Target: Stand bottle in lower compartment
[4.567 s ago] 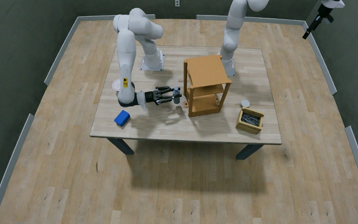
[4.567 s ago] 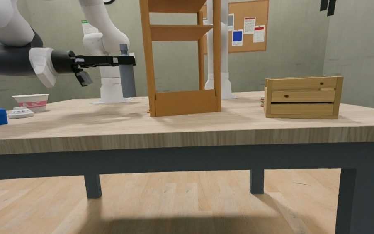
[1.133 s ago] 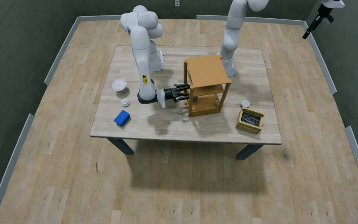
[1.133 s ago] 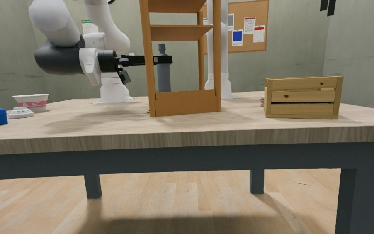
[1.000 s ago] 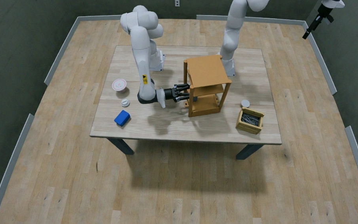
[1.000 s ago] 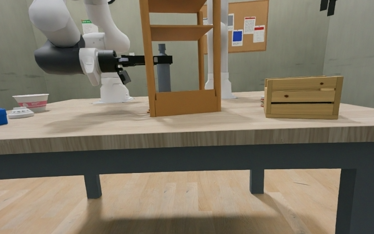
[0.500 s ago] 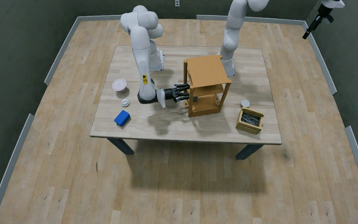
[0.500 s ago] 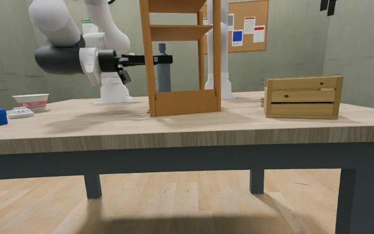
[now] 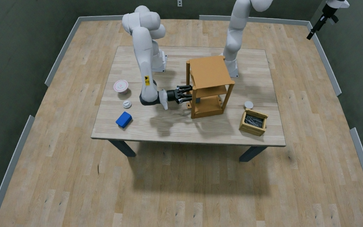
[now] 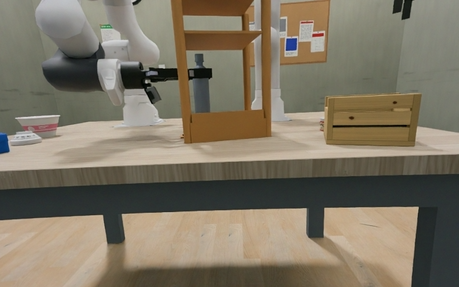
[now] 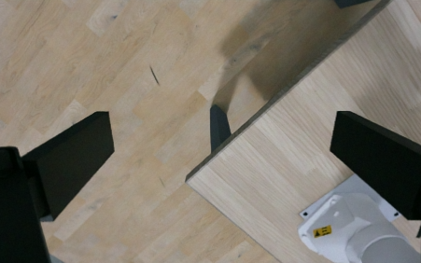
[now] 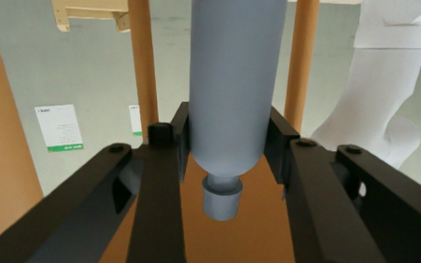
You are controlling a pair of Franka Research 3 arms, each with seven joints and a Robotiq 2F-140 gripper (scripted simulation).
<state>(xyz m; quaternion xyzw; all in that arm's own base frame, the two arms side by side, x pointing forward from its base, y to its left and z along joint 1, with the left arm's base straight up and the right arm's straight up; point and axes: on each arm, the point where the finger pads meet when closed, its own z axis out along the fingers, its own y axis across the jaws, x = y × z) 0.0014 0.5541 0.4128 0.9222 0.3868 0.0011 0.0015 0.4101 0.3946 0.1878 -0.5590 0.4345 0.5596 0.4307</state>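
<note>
The blue-grey bottle is 10 mm below my right hand. Round my right hand: blue box: 190 mm ahead, 530 mm to the right, 160 mm below; then orange-brown shelving unit: 20 mm behind, 60 mm to the left, 10 mm above.
</note>
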